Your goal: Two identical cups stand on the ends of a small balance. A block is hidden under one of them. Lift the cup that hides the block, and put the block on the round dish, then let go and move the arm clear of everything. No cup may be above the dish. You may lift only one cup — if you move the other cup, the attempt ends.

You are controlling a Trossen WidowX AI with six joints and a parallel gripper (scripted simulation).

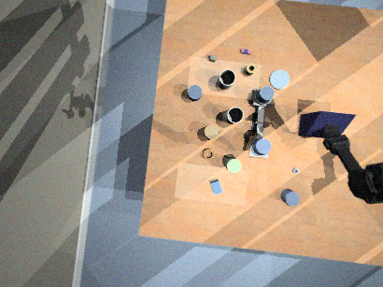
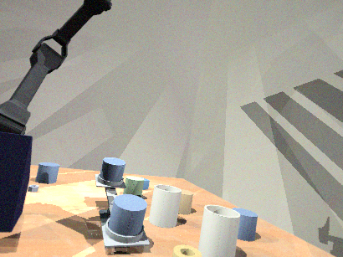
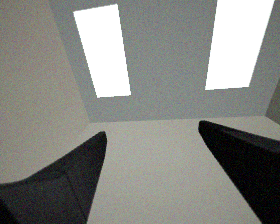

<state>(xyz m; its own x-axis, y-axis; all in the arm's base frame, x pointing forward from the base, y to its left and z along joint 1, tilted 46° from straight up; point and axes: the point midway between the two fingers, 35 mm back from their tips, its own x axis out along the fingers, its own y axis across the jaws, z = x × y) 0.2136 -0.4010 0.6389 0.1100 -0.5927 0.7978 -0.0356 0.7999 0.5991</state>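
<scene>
The grey block lies 110 mm ahead of my gripper tip, 310 mm to the right of it and 850 mm below it. From my gripper tip the other things lie so: blue block (280 mm ahead, 170 mm to the left, 870 mm below); pale blue round dish (30 mm ahead, 420 mm to the right, 890 mm below).
</scene>
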